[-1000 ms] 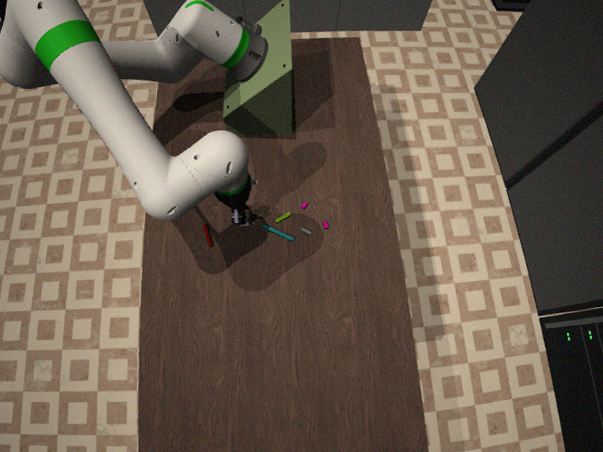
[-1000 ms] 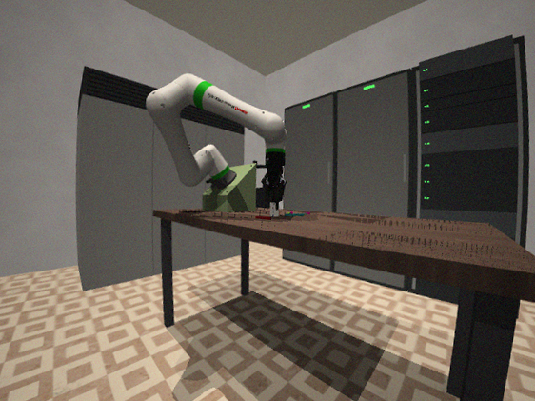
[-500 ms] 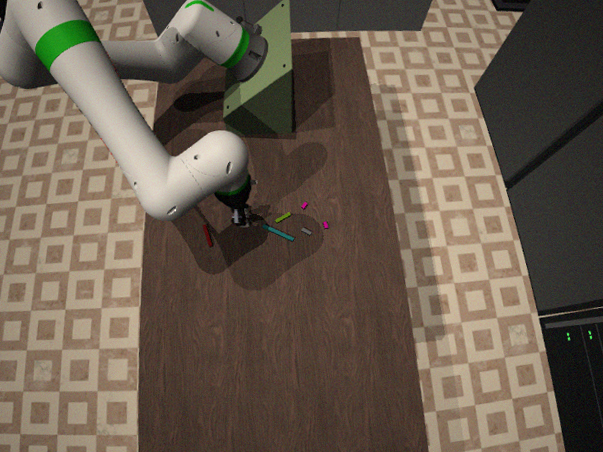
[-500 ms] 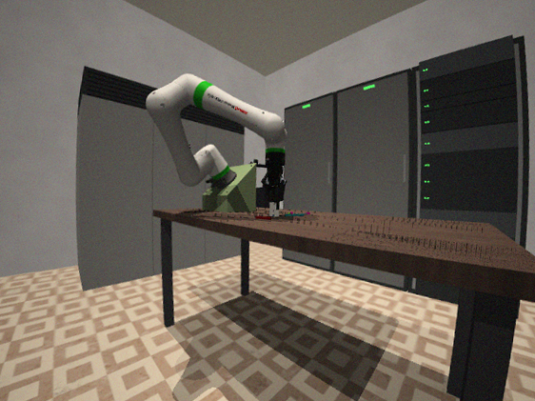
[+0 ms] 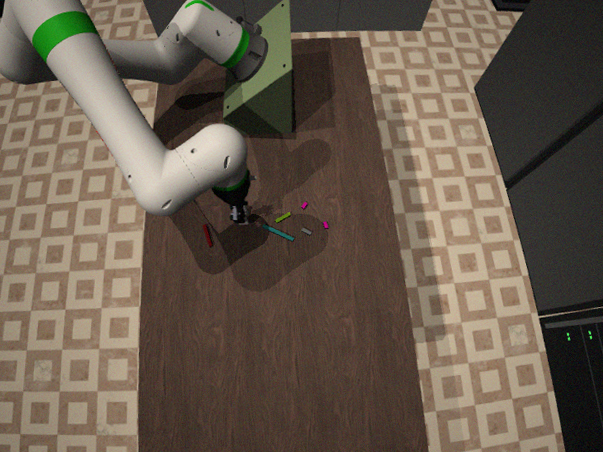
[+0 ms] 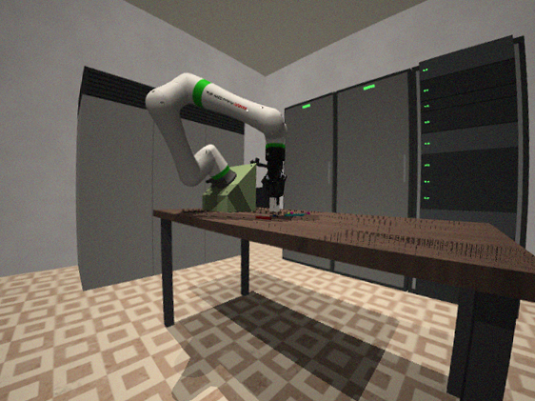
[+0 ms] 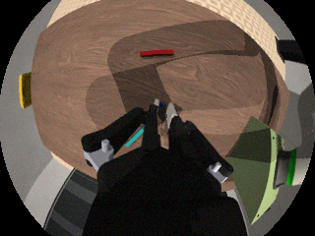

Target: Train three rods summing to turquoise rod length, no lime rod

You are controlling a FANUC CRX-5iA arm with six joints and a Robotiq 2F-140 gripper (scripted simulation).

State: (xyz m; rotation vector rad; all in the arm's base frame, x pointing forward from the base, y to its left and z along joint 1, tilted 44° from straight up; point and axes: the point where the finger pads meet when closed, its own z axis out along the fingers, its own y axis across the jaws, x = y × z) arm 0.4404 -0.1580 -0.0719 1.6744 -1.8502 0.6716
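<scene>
Right now the small blue rod is 50 mm below my hand. Round my hand: lime rod (120 mm to the left, 50 mm below); then red rod (110 mm to the right, 50 mm below, 40 mm ahead); then turquoise rod (100 mm to the left, 50 mm below, 50 mm ahead).
</scene>
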